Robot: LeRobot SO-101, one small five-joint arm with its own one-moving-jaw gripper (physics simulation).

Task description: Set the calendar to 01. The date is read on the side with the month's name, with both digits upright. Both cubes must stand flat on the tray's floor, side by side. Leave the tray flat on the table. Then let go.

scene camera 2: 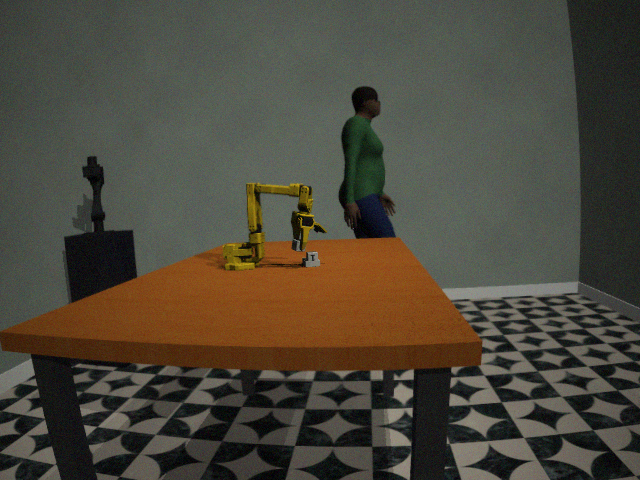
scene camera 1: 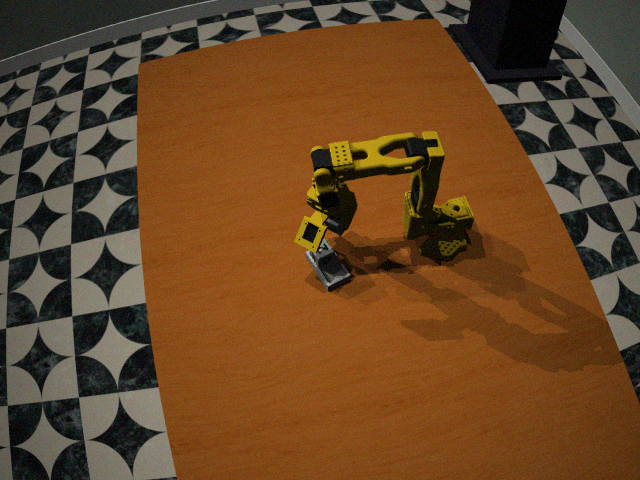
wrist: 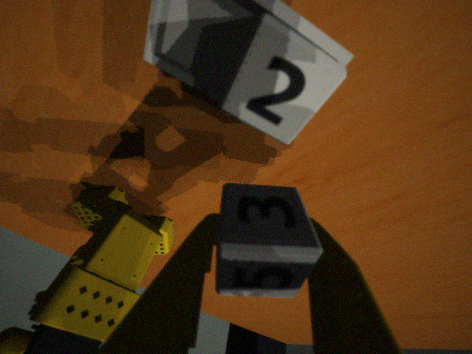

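My gripper (scene camera 2: 299, 247) (wrist: 266, 225) is shut on a grey cube (scene camera 2: 295, 244) (wrist: 265, 239). In the wrist view this cube shows a 3 and, below it, a 5, both turned sideways. It hangs above the table, apart from the tray and on its robot-base side. The tray (scene camera 1: 338, 282) (scene camera 2: 310, 264) (wrist: 150, 46) appears flat on the table. Another cube (scene camera 1: 322, 248) (scene camera 2: 311, 256) (wrist: 310, 82) stands in it towards one end, with a 2 facing the wrist camera and a letter T facing scene camera 2. Whether it sits fully flat cannot be told.
The yellow arm's base (scene camera 1: 439, 222) (scene camera 2: 239, 256) stands on the orange table (scene camera 1: 248, 372) (scene camera 2: 268, 310), to the right of the tray in scene camera 1. Arm shadows fall across the table. A person (scene camera 2: 363, 160) stands behind the table and a dark pedestal (scene camera 2: 100, 263) behind at the left.
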